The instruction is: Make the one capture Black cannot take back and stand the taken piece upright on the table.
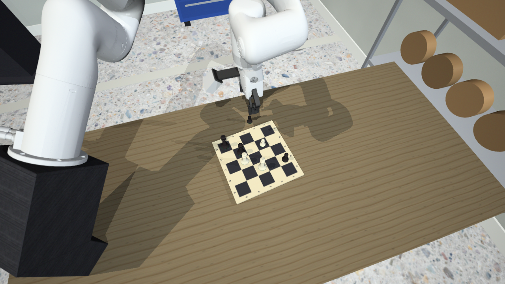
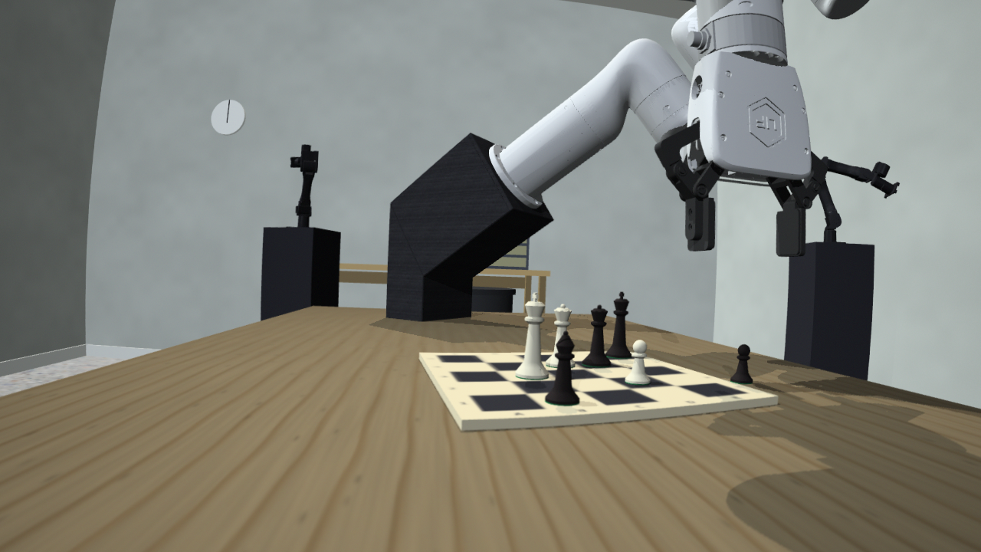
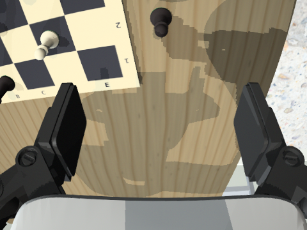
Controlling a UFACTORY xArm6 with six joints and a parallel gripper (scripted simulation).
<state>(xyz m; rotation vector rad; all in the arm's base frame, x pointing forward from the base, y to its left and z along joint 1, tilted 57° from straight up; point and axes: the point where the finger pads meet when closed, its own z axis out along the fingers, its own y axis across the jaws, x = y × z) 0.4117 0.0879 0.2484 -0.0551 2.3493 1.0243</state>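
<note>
Right now the white king is 170 mm to the right of my hand, 80 mm below it and 40 mm ahead of it. Round my hand: black pawn 100 mm below; black king 100 mm to the right, 80 mm below, 80 mm behind; white pawn 100 mm below, 90 mm to the right, 40 mm ahead.
</note>
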